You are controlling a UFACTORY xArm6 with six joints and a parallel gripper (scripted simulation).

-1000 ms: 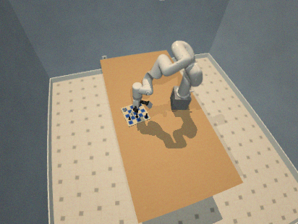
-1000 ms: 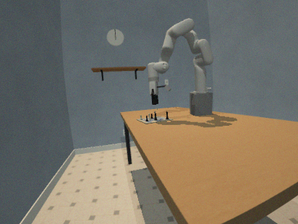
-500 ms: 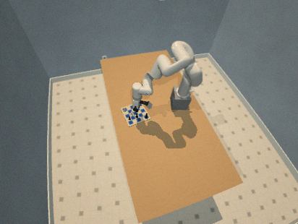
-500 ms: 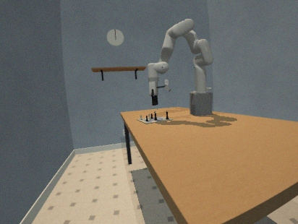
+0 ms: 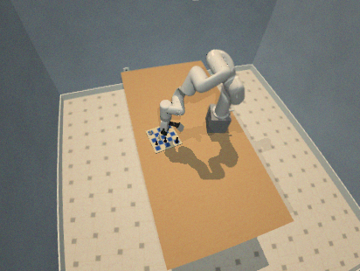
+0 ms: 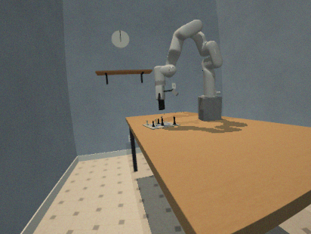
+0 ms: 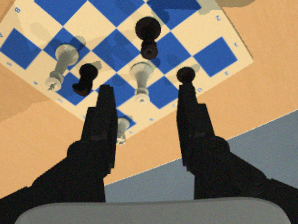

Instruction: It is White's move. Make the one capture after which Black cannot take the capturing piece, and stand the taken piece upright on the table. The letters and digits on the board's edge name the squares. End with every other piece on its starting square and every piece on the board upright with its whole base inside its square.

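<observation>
My gripper is now 11 cm above the white piece, 5 cm short of it and 3 cm to the left of it. Round my hand: black piece: 11 cm below, 7 cm ahead, 2 cm to the left; then chessboard: 13 cm below, 4 cm to the right, 1 cm ahead.
</observation>
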